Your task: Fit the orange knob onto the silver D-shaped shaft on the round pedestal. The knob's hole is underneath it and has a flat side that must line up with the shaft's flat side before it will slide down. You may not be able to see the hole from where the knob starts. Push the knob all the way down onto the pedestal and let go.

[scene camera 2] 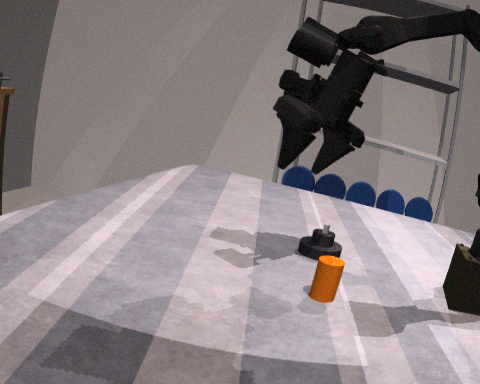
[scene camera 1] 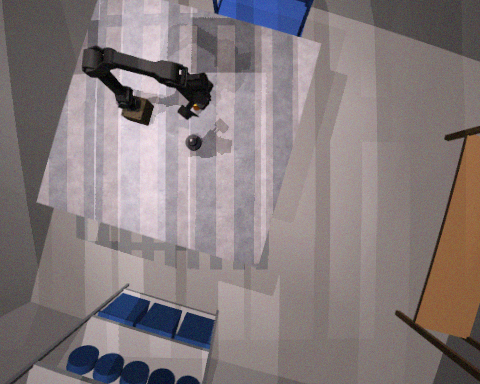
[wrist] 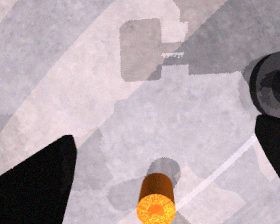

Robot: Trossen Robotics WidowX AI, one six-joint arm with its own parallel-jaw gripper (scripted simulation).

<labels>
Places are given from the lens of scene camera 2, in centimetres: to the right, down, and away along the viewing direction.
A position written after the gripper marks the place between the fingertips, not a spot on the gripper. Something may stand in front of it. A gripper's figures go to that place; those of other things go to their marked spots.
gripper (scene camera 2: pixel 297 170): 9, -3, 68
orange knob (scene camera 2: pixel 329 270): 12, 11, 60
</labels>
